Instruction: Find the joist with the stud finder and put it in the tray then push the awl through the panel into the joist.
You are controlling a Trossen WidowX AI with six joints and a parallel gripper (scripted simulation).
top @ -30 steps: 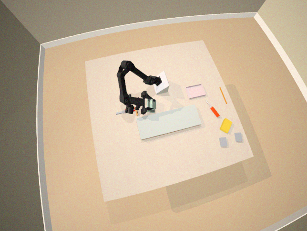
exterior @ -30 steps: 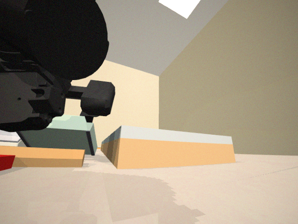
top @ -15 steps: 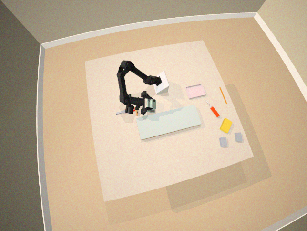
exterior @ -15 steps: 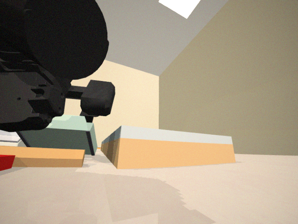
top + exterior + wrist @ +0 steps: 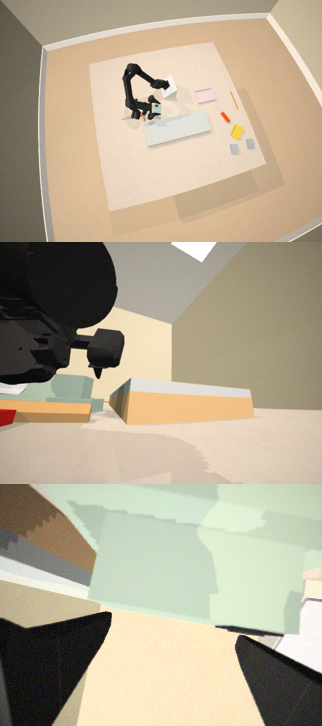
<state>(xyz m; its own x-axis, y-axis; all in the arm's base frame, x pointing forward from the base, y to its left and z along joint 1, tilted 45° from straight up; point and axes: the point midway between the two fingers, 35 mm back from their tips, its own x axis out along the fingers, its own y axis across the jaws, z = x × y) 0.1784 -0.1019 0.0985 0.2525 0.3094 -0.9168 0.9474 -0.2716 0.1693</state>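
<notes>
My gripper tip is 20 mm to the left of the stud finder, 20 mm past it and 20 mm above it. The rest, counted from my gripper tip: yellow block 550 mm to the left, 370 mm ahead, 50 mm below; pink tray 420 mm to the left, 50 mm below, 20 mm behind; thin orange stick 670 mm to the left, 100 mm ahead, 60 mm below.
</notes>
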